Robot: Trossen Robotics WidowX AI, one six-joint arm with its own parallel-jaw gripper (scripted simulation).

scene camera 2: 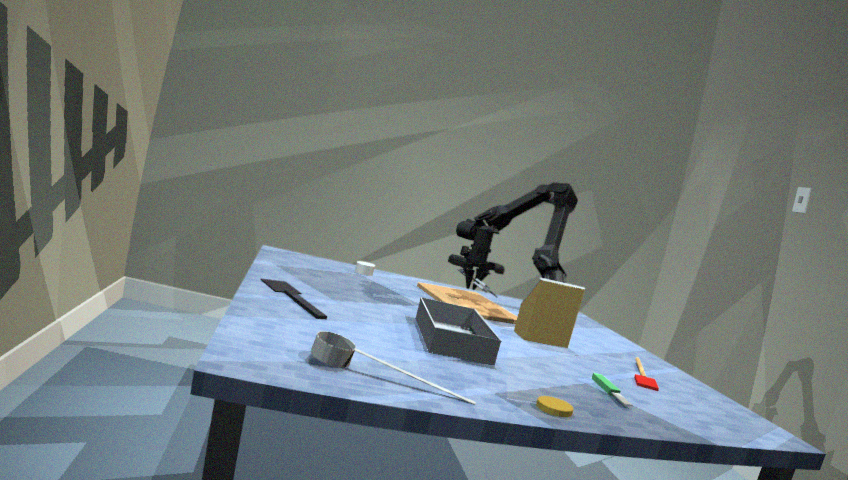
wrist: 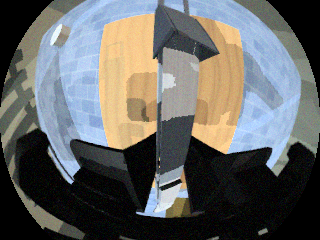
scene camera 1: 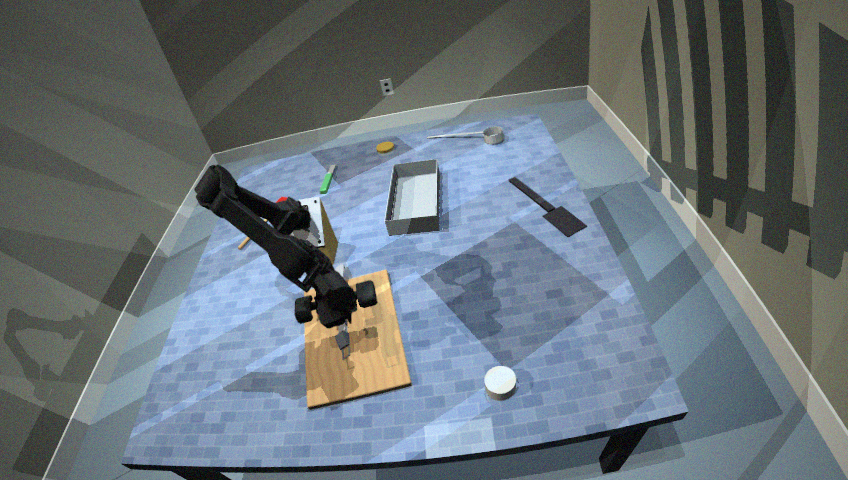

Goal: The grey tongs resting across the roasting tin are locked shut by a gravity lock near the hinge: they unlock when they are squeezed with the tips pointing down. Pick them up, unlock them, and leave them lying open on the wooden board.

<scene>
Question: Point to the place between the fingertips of my gripper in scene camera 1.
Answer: At 346, 323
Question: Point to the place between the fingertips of my gripper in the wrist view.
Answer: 171, 134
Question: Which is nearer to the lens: the white puck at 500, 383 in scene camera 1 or the black spatula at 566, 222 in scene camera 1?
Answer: The white puck.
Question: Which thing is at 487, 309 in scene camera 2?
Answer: A wooden board.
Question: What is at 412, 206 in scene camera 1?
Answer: A grey roasting tin.
</scene>
